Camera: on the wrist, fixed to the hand. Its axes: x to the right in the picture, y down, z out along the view.
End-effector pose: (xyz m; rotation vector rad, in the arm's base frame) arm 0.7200 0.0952 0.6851 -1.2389 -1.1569 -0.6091
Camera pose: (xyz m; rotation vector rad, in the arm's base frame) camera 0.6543 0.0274 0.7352 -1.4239 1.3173 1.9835
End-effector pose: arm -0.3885 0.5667 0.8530 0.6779 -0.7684 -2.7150
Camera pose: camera -0.3826 0.6245 0.7632 -0.8100 -0.5214 0.2615
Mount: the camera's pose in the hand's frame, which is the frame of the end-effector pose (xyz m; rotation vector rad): 0.0080 -0.0964 -0.0456 -0.0464 0.4017 -3.0431
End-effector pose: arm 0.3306 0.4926 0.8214 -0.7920 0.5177 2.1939
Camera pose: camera 0.4160 0.5331 0.7714 -0.6962 -0.5585 -0.7867
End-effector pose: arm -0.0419 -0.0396 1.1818 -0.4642 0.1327 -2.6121
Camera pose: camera -0.1070 0.0419 1.1582 -0.1366 0.2454 0.5982
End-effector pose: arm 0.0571 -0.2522 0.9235 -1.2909 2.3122 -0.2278
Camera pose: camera 0.1045 -0.3150 0.9960 2.3768 1.1353 0.8120
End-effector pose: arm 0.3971 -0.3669 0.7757 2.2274 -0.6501 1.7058
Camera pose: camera 0.4082 -0.2638 0.8020 0.3908 1.7420 -0.0259
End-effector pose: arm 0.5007 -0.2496 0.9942 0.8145 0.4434 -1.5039
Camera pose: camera 0.4175 -0.2114 0.9389 0.2339 -1.0292 1.3697
